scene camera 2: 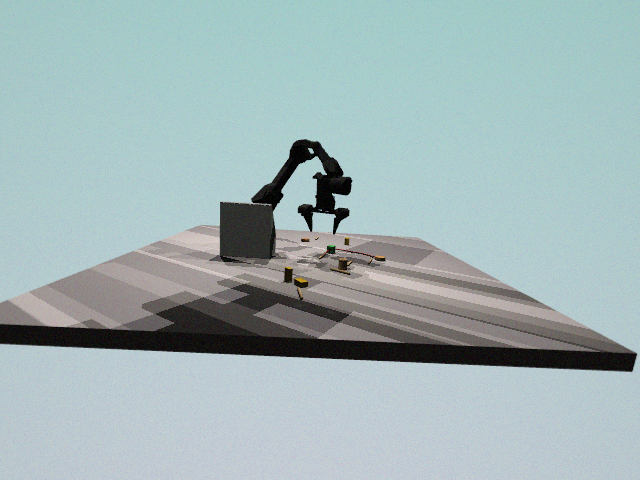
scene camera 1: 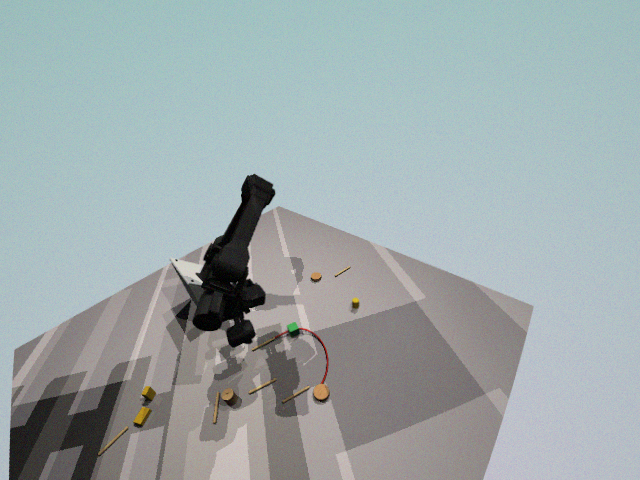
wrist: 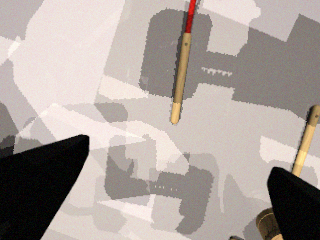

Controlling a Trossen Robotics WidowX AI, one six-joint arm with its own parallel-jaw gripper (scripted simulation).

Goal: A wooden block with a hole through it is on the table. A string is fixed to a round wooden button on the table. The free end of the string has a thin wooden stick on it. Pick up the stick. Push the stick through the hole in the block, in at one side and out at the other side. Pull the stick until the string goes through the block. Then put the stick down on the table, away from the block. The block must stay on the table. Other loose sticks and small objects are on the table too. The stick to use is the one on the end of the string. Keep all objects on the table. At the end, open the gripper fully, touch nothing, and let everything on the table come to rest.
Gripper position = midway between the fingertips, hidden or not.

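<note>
Thin wooden stick [wrist: 187,37] in sight. My gripper [scene camera 1: 246,330] [scene camera 2: 322,233] [wrist: 179,159] open, holding nothing.
</note>
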